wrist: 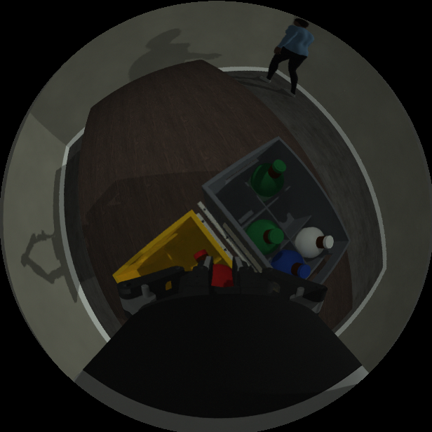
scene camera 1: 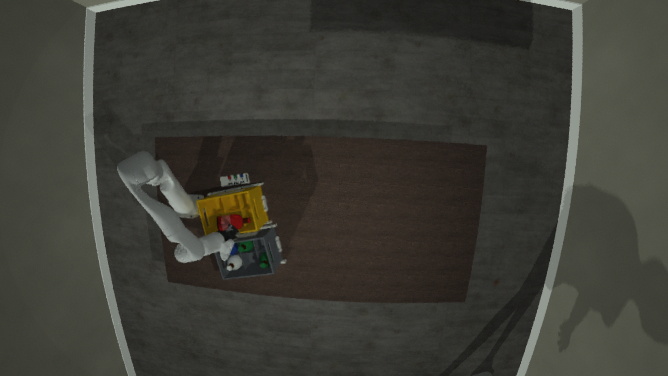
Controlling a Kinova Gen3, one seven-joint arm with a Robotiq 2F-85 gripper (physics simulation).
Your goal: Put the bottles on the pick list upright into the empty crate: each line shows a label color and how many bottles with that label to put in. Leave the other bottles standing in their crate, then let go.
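Places are measured from the arm's base along level axes (x ahead, y left, z up), in millimetres.
Pixels of known places: gripper, fingertip midpoint: [scene camera 1: 236, 234]; arm's base, link origin: [scene camera 1: 185, 206].
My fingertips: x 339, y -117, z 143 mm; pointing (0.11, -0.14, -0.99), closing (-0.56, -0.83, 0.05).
Observation:
Ahead of a thing's pixels: the offset from my fingertips to its top centre. "pt": to the spot under its first point. Level surfaces: height alone.
The yellow crate @(pt dx +71, dy +117, dz -150 mm) [scene camera 1: 258, 200] [wrist: 160, 245] holds a red bottle @(dx -52, dy +30, dz -48 mm) [scene camera 1: 230, 222] [wrist: 221, 276] that lies tilted, its neck toward the crate's right side in the scene view. My gripper [scene camera 1: 231, 229] [wrist: 222, 264] is over that crate, its fingers partly open with a narrow gap and nothing held. The red bottle shows through the gap; its contact with the fingers is unclear. The grey crate @(dx -20, dy -141, dz -48 mm) [scene camera 1: 248, 275] [wrist: 237, 172] holds two green bottles @(dx -23, dy -95, dz -60 mm) [scene camera 1: 245, 246] [wrist: 263, 236] @(dx +74, dy -181, dz -60 mm) [scene camera 1: 264, 260] [wrist: 267, 180], a white bottle @(dx -107, dy -192, dz -60 mm) [scene camera 1: 234, 263] [wrist: 310, 242] and a blue bottle @(dx -113, dy -110, dz -60 mm) [scene camera 1: 233, 249] [wrist: 289, 264], all standing.
The pick list card @(dx -71, dy +220, dz -221 mm) [scene camera 1: 235, 179] lies behind the yellow crate, with red, green and blue marks; its numbers are unreadable. The crates stand side by side on the brown table @(dz -223 mm) [scene camera 1: 380, 220] [wrist: 155, 135]. A person [wrist: 295, 50] stands beyond the table. The arm partly covers both crates in the scene view.

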